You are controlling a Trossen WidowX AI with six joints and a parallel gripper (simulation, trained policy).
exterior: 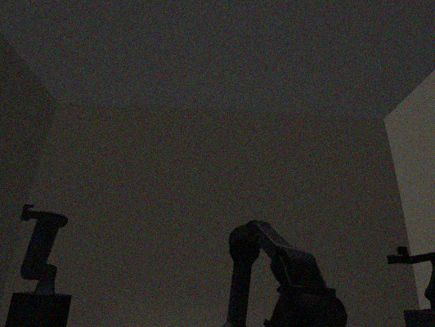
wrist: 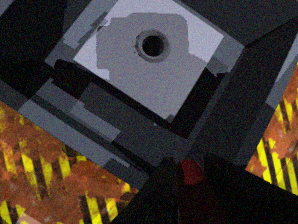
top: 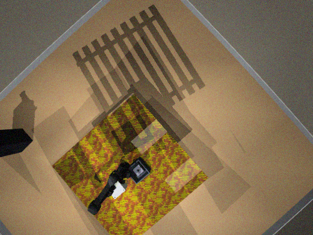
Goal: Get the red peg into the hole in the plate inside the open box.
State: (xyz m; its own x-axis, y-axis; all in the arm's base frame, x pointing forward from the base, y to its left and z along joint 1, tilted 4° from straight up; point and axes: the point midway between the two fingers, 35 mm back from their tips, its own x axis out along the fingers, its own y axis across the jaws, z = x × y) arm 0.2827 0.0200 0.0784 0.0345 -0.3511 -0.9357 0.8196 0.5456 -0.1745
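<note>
My gripper tip is now 3 cm below the red peg and 2 cm to the right of it. The rest, counted from my gripper tip: box (11 cm below, 7 cm to the right, 4 cm ahead).
</note>
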